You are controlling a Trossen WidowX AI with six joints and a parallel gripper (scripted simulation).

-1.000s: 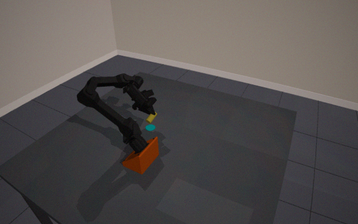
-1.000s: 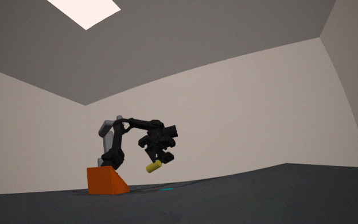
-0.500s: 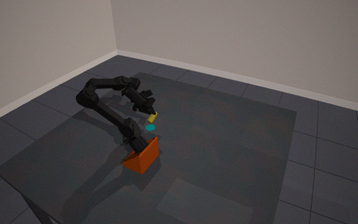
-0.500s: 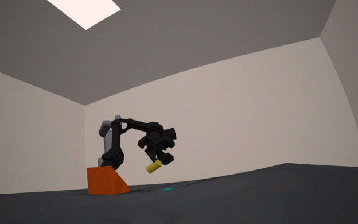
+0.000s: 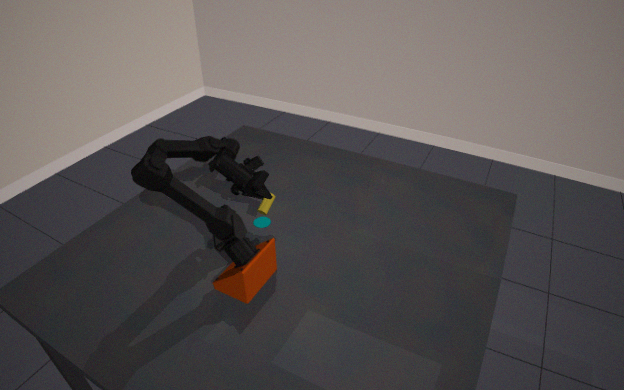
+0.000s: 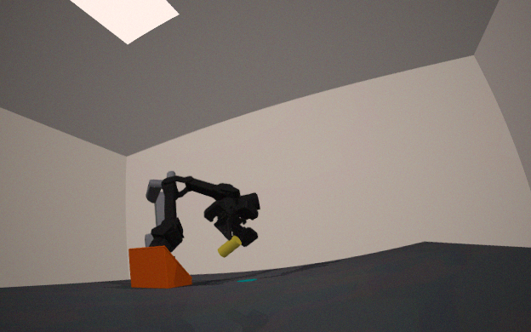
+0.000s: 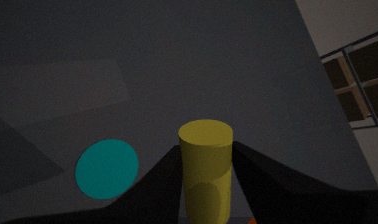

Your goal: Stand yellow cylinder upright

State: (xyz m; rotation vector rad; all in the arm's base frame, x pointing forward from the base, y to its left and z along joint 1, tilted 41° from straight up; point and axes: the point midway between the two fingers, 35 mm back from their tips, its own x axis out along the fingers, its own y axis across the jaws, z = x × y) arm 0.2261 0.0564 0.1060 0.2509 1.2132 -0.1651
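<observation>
The yellow tall cylinder is 20 mm behind my gripper tip and 10 mm below it. The rest, counted from my gripper tip: cyan circle 40 mm to the left, 120 mm below.
</observation>
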